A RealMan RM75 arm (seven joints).
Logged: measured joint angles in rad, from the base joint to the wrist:
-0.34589, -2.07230, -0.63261, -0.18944, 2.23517, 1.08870, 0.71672
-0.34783, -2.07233, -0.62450, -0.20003, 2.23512, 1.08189, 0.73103
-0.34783, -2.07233, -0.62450, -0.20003, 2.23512, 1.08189, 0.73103
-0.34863, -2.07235, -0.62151, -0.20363, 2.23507, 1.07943, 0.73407
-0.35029, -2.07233, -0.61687, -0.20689, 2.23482, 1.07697, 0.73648
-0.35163, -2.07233, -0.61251, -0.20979, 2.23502, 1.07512, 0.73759
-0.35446, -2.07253, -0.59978, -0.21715, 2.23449, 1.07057, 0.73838
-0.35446, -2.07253, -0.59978, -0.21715, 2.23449, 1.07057, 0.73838
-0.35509, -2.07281, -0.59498, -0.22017, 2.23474, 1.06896, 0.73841
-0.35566, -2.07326, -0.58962, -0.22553, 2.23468, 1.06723, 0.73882
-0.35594, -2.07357, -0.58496, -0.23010, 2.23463, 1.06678, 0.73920
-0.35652, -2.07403, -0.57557, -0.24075, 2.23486, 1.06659, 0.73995
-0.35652, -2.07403, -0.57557, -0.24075, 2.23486, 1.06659, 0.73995
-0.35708, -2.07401, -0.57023, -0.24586, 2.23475, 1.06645, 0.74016
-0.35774, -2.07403, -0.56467, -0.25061, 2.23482, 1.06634, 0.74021
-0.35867, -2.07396, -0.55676, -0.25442, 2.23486, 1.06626, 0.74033
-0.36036, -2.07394, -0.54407, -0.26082, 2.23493, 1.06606, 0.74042
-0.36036, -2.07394, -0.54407, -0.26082, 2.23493, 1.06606, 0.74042
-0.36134, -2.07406, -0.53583, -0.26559, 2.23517, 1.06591, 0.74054
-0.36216, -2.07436, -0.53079, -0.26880, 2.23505, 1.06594, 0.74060
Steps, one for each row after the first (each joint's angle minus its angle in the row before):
-0.00194, -0.00003, 0.00811, -0.01059, -0.00005, -0.00681, 0.01431
0.00000, 0.00000, 0.00000, 0.00000, 0.00000, 0.00000, 0.00000
-0.00080, -0.00002, 0.00299, -0.00360, -0.00005, -0.00246, 0.00304
-0.00166, 0.00002, 0.00464, -0.00326, -0.00025, -0.00246, 0.00241
-0.00134, 0.00000, 0.00436, -0.00290, 0.00020, -0.00185, 0.00111
-0.00283, -0.00020, 0.01273, -0.00736, -0.00053, -0.00455, 0.00079
0.00000, 0.00000, 0.00000, 0.00000, 0.00000, 0.00000, 0.00000
-0.00063, -0.00028, 0.00480, -0.00302, 0.00025, -0.00161, 0.00003
-0.00057, -0.00045, 0.00536, -0.00536, -0.00006, -0.00173, 0.00041
-0.00028, -0.00031, 0.00466, -0.00457, -0.00005, -0.00045, 0.00038
-0.00058, -0.00046, 0.00939, -0.01065, 0.00023, -0.00019, 0.00075
0.00000, 0.00000, 0.00000, 0.00000, 0.00000, 0.00000, 0.00000
-0.00056, 0.00002, 0.00534, -0.00511, -0.00011, -0.00014, 0.00021
-0.00066, -0.00002, 0.00556, -0.00475, 0.00007, -0.00011, 0.00005
-0.00093, 0.00007, 0.00791, -0.00381, 0.00004, -0.00008, 0.00012
-0.00169, 0.00002, 0.01269, -0.00640, 0.00007, -0.00020, 0.00009
0.00000, 0.00000, 0.00000, 0.00000, 0.00000, 0.00000, 0.00000
-0.00098, -0.00012, 0.00824, -0.00477, 0.00024, -0.00015, 0.00012
-0.00082, -0.00030, 0.00504, -0.00321, -0.00012, 0.00003, 0.00006

